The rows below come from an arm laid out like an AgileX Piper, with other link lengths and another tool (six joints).
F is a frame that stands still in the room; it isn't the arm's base.
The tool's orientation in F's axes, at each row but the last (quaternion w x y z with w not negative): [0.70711, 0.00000, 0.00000, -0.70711]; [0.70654, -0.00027, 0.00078, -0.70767]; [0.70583, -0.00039, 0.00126, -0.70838]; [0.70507, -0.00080, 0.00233, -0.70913]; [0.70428, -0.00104, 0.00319, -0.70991]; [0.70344, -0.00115, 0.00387, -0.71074]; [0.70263, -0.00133, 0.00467, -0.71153]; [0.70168, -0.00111, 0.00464, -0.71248]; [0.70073, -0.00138, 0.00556, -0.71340]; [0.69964, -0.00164, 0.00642, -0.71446]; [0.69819, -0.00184, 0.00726, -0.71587]
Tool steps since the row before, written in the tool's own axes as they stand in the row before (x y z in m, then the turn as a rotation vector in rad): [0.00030, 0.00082, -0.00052, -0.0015, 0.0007, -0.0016]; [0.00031, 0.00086, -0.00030, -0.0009, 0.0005, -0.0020]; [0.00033, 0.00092, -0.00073, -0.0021, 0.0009, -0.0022]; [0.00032, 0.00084, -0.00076, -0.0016, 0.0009, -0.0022]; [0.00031, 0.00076, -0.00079, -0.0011, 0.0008, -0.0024]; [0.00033, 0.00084, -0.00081, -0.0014, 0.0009, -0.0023]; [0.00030, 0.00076, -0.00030, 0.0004, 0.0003, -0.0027]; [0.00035, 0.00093, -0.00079, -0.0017, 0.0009, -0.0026]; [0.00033, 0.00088, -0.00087, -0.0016, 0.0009, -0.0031]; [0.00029, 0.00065, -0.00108, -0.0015, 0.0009, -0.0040]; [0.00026, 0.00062, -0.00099, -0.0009, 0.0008, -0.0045]
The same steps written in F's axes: [0.00082, -0.00030, -0.00052, 0.0007, 0.0015, -0.0016]; [0.00086, -0.00031, -0.00030, 0.0005, 0.0009, -0.0020]; [0.00092, -0.00033, -0.00073, 0.0009, 0.0021, -0.0022]; [0.00083, -0.00032, -0.00076, 0.0009, 0.0016, -0.0022]; [0.00075, -0.00031, -0.00080, 0.0008, 0.0011, -0.0024]; [0.00083, -0.00034, -0.00082, 0.0009, 0.0014, -0.0023]; [0.00075, -0.00031, -0.00031, 0.0003, -0.0004, -0.0027]; [0.00092, -0.00036, -0.00080, 0.0009, 0.0017, -0.0026]; [0.00087, -0.00034, -0.00088, 0.0009, 0.0016, -0.0031]; [0.00063, -0.00030, -0.00109, 0.0009, 0.0015, -0.0040]; [0.00060, -0.00027, -0.00100, 0.0008, 0.0009, -0.0045]
